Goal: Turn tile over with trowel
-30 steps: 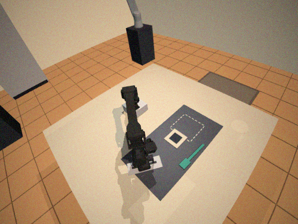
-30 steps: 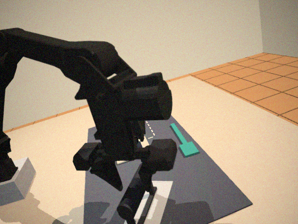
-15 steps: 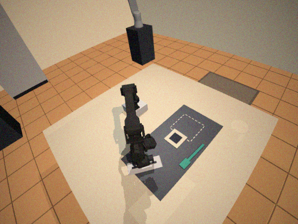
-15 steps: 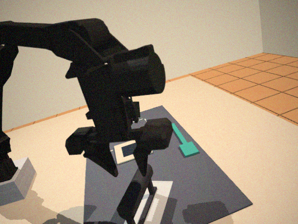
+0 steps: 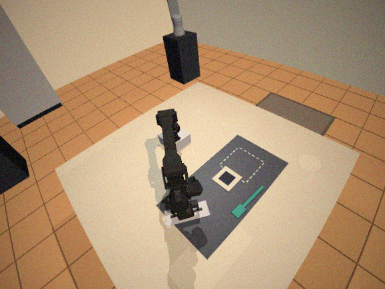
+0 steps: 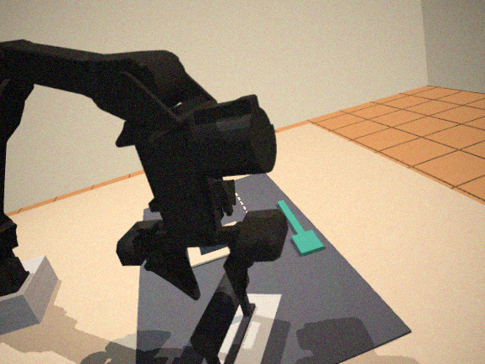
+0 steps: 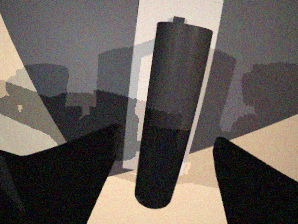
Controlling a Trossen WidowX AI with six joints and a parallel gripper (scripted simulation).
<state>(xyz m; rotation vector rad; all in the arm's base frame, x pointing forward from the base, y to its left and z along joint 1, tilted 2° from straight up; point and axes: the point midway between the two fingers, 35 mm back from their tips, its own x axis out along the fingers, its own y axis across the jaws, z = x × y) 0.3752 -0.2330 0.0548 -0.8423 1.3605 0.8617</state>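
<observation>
Right now the dark-handled float is 1 cm ahead of my gripper tip, 2 cm to the left of it and 5 cm below it. The rest, counted from my gripper tip: white tile 1 cm ahead, 27 cm to the left, 8 cm below; then teal trowel 16 cm ahead, 23 cm to the left, 8 cm below; then grey mat 2 cm ahead, 25 cm to the left, 11 cm below.
</observation>
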